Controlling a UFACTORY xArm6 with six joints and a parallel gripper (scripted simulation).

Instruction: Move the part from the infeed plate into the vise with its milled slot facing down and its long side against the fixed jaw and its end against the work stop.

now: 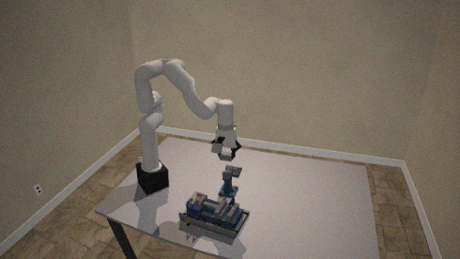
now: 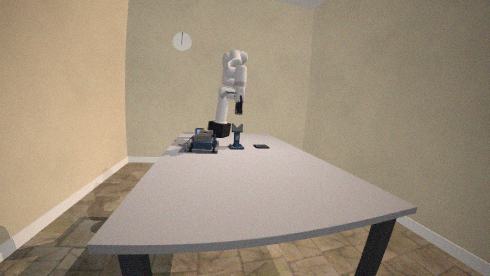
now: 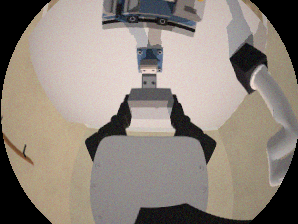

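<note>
Now: hand 20 mm above the part. The rest, counted from my hand: vise (10 mm behind, 210 mm to the right, 210 mm below); dark infeed plate (10 mm behind, 180 mm to the left, 240 mm below).
</note>
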